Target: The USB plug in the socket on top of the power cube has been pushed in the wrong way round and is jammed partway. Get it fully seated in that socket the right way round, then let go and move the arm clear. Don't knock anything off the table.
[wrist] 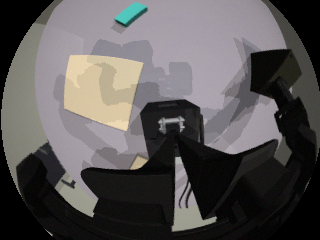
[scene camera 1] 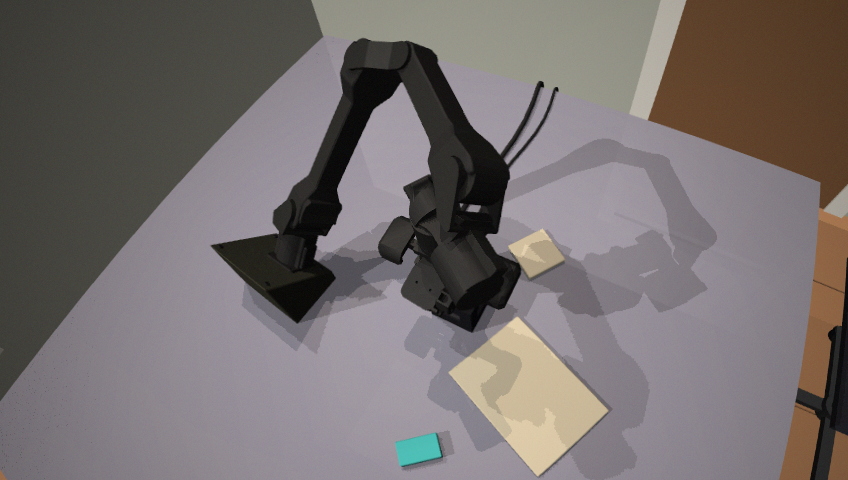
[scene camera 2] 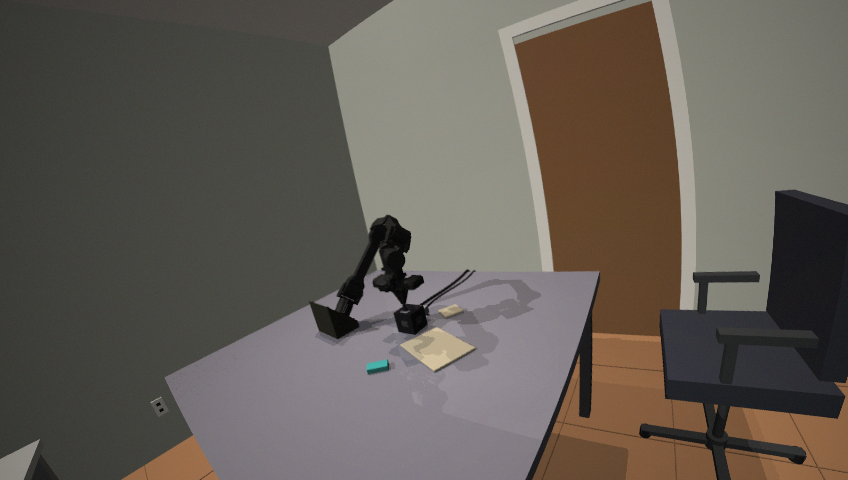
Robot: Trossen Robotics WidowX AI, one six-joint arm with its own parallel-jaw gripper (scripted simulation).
Labels:
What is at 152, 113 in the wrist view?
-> A black power cube.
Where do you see a large cream sheet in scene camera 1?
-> At 538, 405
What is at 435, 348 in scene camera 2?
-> A large cream sheet.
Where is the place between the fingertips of my gripper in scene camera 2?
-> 403, 303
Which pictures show my gripper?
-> The wrist view, scene camera 1 and scene camera 2: all of them.

